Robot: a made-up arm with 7 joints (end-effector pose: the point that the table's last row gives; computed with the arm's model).
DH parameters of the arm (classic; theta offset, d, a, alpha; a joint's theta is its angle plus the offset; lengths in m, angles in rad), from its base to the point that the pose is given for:
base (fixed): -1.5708 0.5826 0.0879 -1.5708
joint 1: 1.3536 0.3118 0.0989 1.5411
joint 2: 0 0.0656 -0.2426 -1.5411
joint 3: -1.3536 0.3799 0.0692 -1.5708
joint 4: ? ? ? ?
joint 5: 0 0.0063 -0.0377 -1.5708
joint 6: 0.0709 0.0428 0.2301 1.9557
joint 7: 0 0.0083 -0.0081 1.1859
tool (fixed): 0.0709 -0.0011 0 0
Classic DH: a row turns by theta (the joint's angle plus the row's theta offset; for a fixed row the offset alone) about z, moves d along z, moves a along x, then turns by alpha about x.
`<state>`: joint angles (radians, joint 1 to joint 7).
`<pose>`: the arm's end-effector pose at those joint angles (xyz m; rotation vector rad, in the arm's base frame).
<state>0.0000 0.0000 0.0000 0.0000 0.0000 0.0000 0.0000</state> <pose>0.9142 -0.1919 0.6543 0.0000 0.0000 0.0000</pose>
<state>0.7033 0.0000 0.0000 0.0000 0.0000 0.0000 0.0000</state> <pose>0.9142 -0.2136 0.5700 0.7033 0.0000 0.0000</pose>
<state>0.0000 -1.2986 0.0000 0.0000 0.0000 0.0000 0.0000</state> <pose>0.6177 -0.3479 -0.0115 -0.0385 1.2675 -0.2797</pose>
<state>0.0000 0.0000 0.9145 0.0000 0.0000 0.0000 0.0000</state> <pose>0.9142 -0.0987 0.6303 0.9145 0.0000 0.0000</pose>
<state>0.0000 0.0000 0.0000 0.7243 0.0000 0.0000 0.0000</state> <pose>0.8577 -0.3376 0.6543 0.0000 0.0000 -0.7243</pose>
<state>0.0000 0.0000 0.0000 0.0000 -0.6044 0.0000 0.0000</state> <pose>0.9048 -0.1919 0.7662 0.0000 -0.6044 0.0000</pose>
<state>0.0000 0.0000 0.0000 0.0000 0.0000 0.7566 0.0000</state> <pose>0.8481 -0.3421 0.6543 0.0000 0.0000 -0.7566</pose>
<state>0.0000 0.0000 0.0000 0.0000 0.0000 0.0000 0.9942</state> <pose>0.9169 -0.1948 0.6610 0.0653 0.9192 0.3733</pose>
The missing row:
joint 4: -1.5708 0.042 0.0363 1.5708
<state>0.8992 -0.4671 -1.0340 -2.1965 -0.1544 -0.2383 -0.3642</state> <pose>0.5649 -0.0881 0.5014 0.9387 0.1663 2.3930</pose>
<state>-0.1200 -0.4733 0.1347 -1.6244 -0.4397 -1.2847 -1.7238</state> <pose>0.5268 -0.1228 0.5866 2.2401 -0.7072 0.9652</pose>
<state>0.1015 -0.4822 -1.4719 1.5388 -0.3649 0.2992 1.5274</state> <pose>0.8292 -0.2194 0.8082 -0.5878 0.2308 -1.0801</pose>
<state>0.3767 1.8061 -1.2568 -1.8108 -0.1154 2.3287 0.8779</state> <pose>-0.1537 -0.4181 0.8940 0.1993 -0.9832 -0.8892</pose>
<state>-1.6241 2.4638 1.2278 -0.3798 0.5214 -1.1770 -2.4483</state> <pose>-0.2168 -0.2660 0.5929 1.6120 0.8696 1.5531</pose>
